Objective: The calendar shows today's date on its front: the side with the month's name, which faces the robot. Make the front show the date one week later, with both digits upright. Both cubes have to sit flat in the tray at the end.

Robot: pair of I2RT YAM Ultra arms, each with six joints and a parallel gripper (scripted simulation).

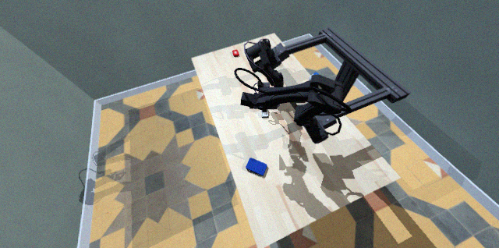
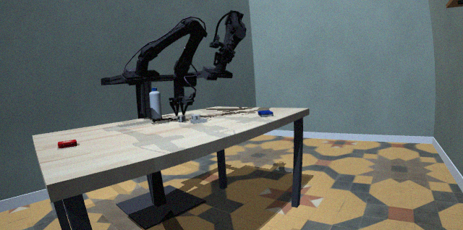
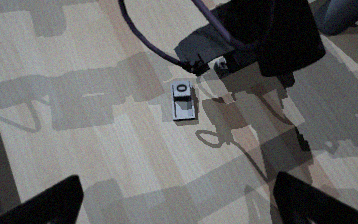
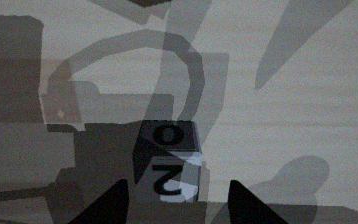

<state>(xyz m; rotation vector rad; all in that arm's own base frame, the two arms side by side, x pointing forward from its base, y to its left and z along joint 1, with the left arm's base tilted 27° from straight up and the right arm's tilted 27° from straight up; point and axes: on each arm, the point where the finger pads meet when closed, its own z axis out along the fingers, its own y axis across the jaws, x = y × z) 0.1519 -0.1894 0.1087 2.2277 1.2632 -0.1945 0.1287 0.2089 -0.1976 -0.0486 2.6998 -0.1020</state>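
The calendar tray lies 11 cm ahead of my right hand, 4 cm to the left of it and 3 cm below it. Round my right hand: white bottle (27 cm behind, 1 cm to the right, 5 cm above); red object (14 cm ahead, 66 cm to the right, 3 cm below); blue block (30 cm ahead, 38 cm to the left, 3 cm below).
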